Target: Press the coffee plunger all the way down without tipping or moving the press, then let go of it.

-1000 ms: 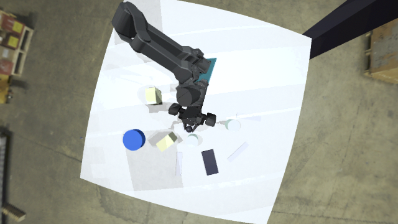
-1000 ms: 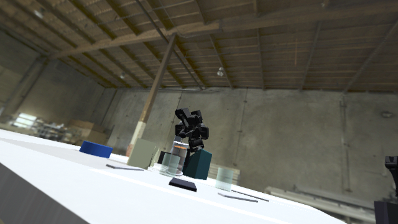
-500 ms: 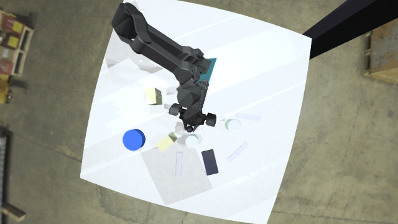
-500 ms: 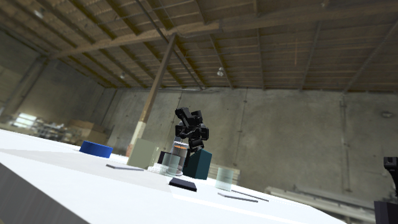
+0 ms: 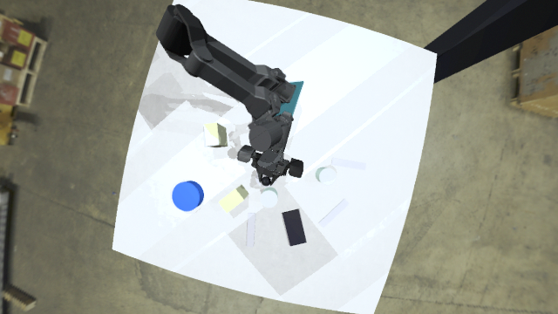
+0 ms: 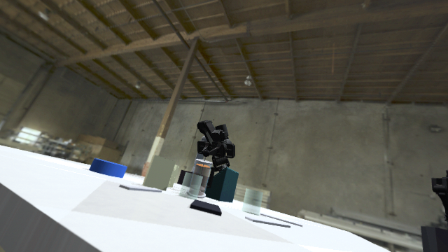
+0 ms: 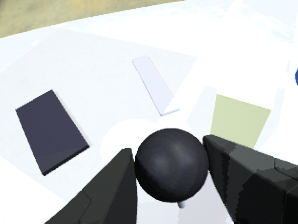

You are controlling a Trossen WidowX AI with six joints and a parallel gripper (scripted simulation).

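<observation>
Right now my gripper tip is 8 cm above the coffee press, 4 cm past it and 1 cm to the left of it. From my gripper tip the other things lie so: dark slab 18 cm to the left, 17 cm below, 16 cm ahead; blue disc 28 cm to the right, 20 cm ahead, 15 cm below.
</observation>
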